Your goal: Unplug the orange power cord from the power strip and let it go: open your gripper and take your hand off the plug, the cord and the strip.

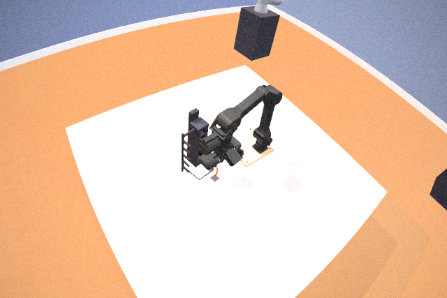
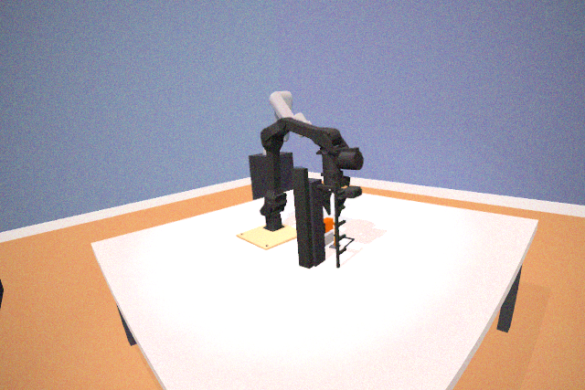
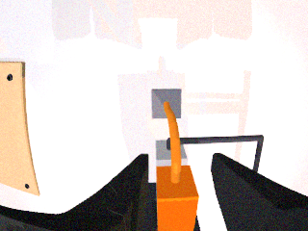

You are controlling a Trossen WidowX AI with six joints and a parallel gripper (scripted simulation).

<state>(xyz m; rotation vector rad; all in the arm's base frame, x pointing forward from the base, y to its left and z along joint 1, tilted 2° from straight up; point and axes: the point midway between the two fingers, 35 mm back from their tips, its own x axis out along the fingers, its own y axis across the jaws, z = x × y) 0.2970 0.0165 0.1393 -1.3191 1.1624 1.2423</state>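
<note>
My gripper tip is now 7 cm to the left of the orange plug, 1 cm short of it and 1 cm above it.
</note>
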